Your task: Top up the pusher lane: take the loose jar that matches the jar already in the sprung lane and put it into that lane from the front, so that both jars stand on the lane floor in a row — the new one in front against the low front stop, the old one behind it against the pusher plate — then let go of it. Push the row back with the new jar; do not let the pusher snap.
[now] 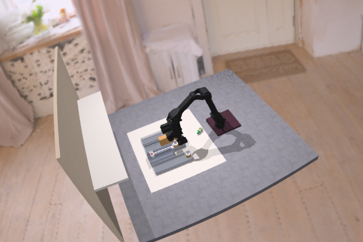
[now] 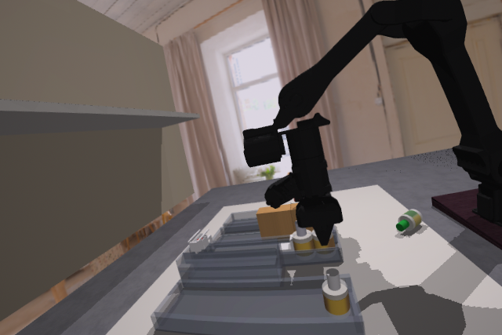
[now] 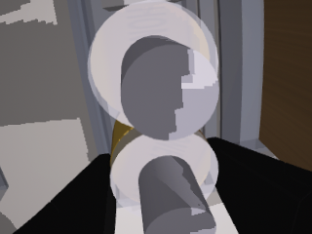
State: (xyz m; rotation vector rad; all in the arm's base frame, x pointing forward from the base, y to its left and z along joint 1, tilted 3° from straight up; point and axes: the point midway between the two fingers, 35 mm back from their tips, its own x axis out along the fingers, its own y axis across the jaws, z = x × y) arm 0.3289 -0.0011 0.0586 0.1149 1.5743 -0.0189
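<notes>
The grey lane is 140 mm ahead of my gripper tip, 10 mm to the left of it and 10 mm below it. Also, from my gripper tip: pale pusher plate: 150 mm ahead, 20 mm to the left, 20 mm above; then red mark: 220 mm ahead, 40 mm above, 20 mm to the left; then green-capped jar: 170 mm behind, 40 mm to the right, 20 mm below.
</notes>
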